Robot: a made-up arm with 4 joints.
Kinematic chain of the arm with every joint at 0, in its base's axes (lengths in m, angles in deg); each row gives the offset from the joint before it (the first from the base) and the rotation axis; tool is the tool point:
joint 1: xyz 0 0 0.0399 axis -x
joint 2: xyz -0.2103 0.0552 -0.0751 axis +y
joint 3: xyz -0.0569 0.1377 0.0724 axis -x
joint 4: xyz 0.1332 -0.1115 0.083 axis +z
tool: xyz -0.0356 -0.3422 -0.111
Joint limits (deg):
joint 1: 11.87..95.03
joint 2: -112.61..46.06
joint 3: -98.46..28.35
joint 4: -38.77..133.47
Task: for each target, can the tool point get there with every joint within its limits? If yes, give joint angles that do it. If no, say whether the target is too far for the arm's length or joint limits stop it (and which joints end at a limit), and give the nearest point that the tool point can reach.
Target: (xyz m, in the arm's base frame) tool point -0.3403 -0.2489 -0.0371
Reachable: yes | joints 35.97 25.99 -31.79 -17.10
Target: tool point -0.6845 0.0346 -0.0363
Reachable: no: joint limits stop it (at a limit: joint 1, joint 2, joint 4) | nearest point -0.5158 0.0444 -0.1118 | short by 0.185 m
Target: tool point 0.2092 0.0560 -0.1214
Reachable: yes | joints 31.27 1.77 -42.12 96.53
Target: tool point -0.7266 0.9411 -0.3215
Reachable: no: too far | nearest point -0.4323 0.3364 -0.0893 | short by 0.711 m
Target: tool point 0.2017 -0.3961 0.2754
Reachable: no: joint limits stop it (at a limit: joint 1, joint 2) | nearest point 0.0918 -0.2870 0.1656 | short by 0.190 m
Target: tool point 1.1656 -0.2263 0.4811
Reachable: no: too far | nearest point 0.2017 -0.1249 0.1224 | short by 1.033 m
